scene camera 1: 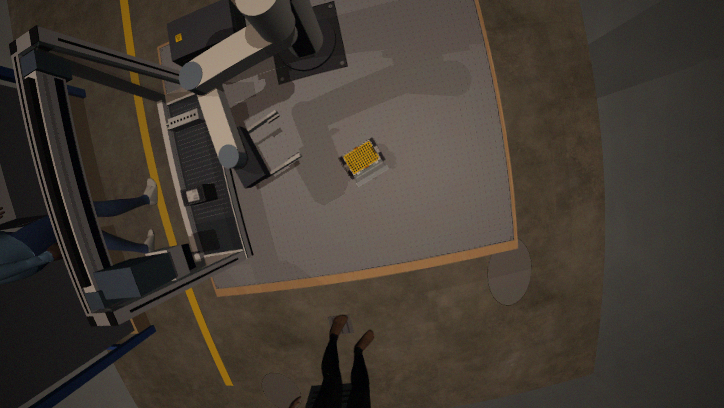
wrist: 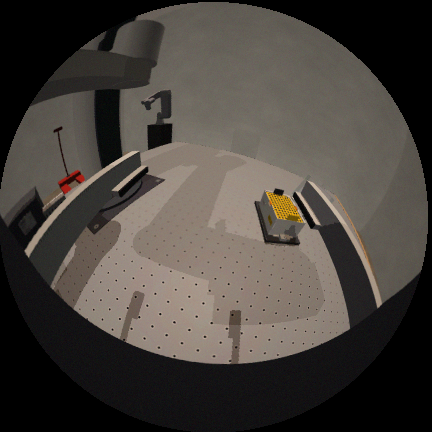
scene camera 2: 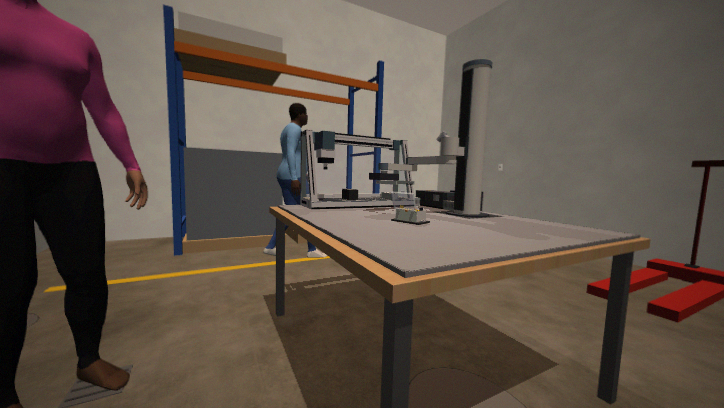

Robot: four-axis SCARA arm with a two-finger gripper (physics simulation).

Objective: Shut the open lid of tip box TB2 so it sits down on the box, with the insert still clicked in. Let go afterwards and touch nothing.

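Places are measured from the arm's base along level axes (x ahead, y left, z up), in metres.
Pixels of known places: gripper, fingertip midpoint: (scene camera 1: 288,133) (wrist: 223,168) (scene camera 2: 405,182); arm's base, link origin: (scene camera 1: 306,43) (scene camera 2: 466,216).
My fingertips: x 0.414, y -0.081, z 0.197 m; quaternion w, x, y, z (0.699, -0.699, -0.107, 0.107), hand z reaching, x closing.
Observation:
For each thing: its top centre in the pictures, then the offset to it from my fingertips. "spot": a spot on its surface instead.
- tip box, top centre: (wrist: 284,202) (scene camera 1: 361,157) (scene camera 2: 411,208) 0.213 m left, 0.118 m ahead, 0.118 m down
- clear lid, top centre: (wrist: 318,180) (scene camera 1: 370,172) (scene camera 2: 404,190) 0.236 m left, 0.181 m ahead, 0.030 m down
- black block, surface spot: (scene camera 1: 206,193) (scene camera 2: 353,191) spot: 0.434 m right, 0.120 m ahead, 0.076 m down
- dark case, surface spot: (scene camera 1: 202,32) spot: 0.304 m right, 0.515 m back, 0.069 m down
A tip box (scene camera 1: 361,157) (scene camera 2: 410,215) (wrist: 283,220) with a yellow perforated insert sits on a dark base on the table; no TB2 label is readable. The insert looks seated in the box; whether it is clicked in cannot be told. The clear lid (scene camera 1: 371,175) (scene camera 2: 403,198) is open, standing up along the box's lower-right long side in scene camera 1. In the wrist view a finger hides most of the lid. My gripper (scene camera 1: 288,134) (wrist: 223,168) is wide open and empty, to the left of the box in scene camera 1, above the table and apart from the box.
A gantry machine (scene camera 1: 116,55) (scene camera 2: 362,138) stands at the table's left side, with a black block (scene camera 1: 206,193) (scene camera 2: 349,193) on its deck. The arm's column (scene camera 2: 478,136) and a dark case (scene camera 1: 202,32) (scene camera 2: 430,198) stand at the back. People stand near the table.

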